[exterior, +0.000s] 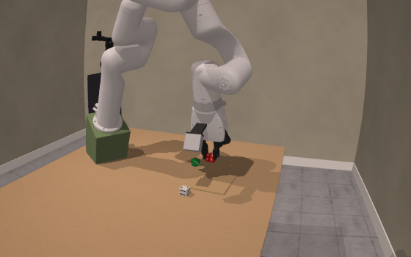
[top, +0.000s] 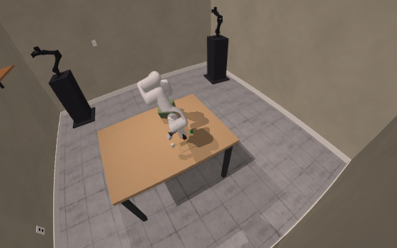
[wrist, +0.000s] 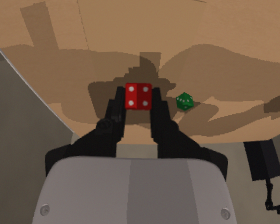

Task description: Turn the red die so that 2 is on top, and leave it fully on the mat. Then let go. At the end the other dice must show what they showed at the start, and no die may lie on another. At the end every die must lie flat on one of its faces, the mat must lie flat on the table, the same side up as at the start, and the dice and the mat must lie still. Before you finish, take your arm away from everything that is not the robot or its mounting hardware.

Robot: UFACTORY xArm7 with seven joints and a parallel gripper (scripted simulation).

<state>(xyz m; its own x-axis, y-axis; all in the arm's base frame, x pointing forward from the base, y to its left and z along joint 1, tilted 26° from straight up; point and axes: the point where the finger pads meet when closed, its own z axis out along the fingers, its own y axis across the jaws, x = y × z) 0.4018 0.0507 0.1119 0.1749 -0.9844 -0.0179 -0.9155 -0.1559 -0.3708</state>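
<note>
Right now the red die is 1 cm to the left of my hand and 2 cm below it. Round my hand: tan mat 1 cm to the left, 11 cm below; green die 10 cm behind, 11 cm to the left, 9 cm below; white die 3 cm behind, 11 cm to the right, 9 cm below.
</note>
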